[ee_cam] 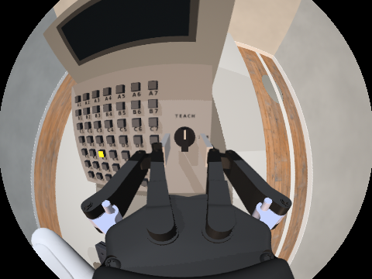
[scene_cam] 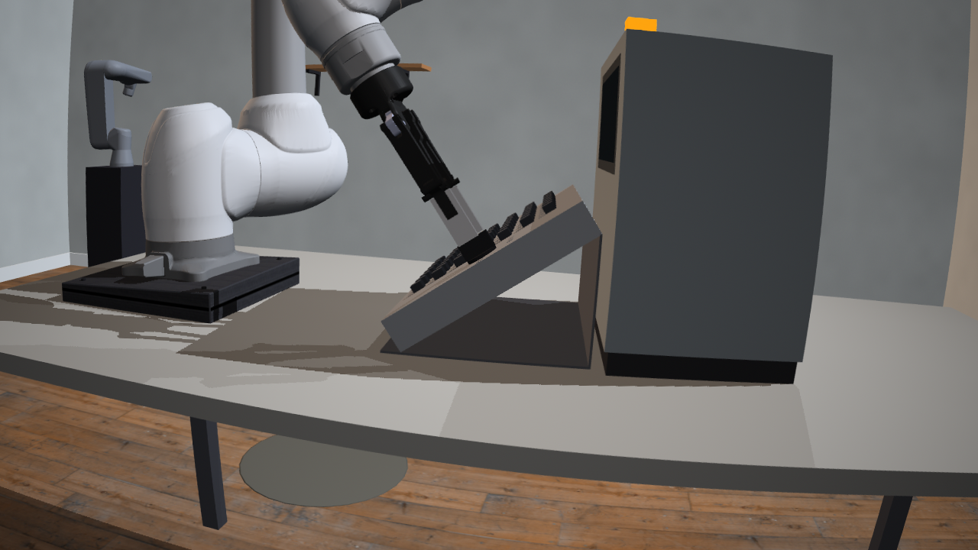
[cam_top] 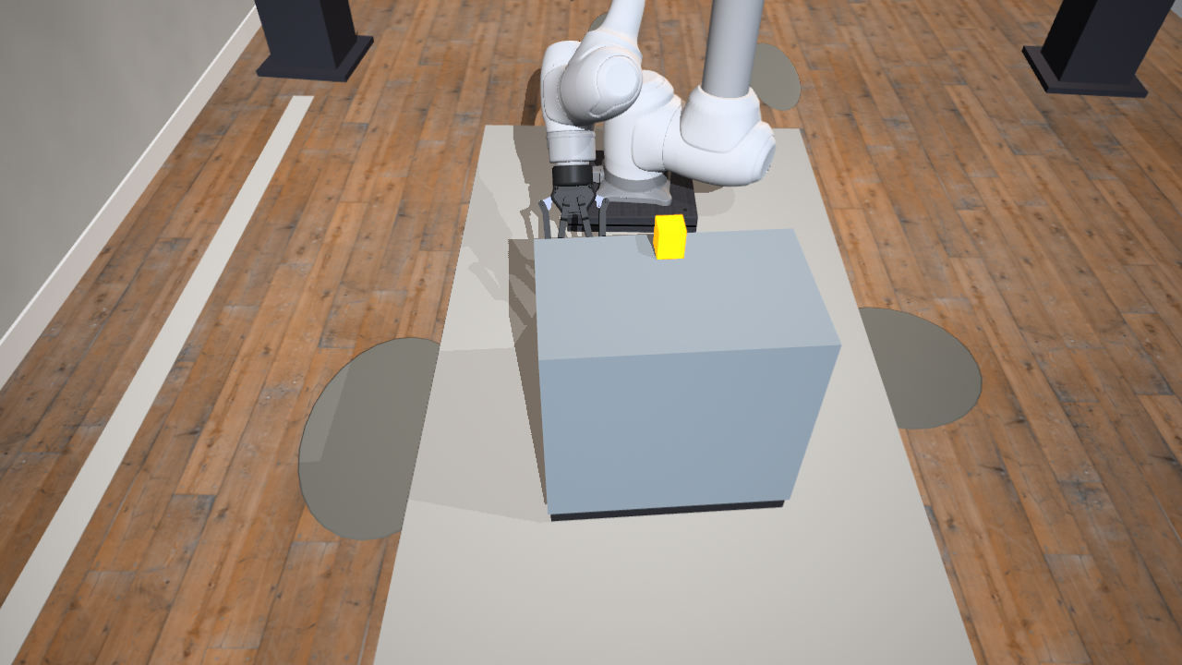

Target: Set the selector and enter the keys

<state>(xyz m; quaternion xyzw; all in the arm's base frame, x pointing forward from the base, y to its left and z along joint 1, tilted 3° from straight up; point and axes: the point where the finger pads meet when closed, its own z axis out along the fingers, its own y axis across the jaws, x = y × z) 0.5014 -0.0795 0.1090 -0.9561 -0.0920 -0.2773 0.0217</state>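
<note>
My hand is 30 mm short of the black selector knob, 10 mm to the right of it and 30 mm above it. Round my hand: key 40 mm behind, 190 mm to the left, 60 mm below; sloped keypad panel 30 mm ahead, 120 mm to the left, 80 mm below.
</note>
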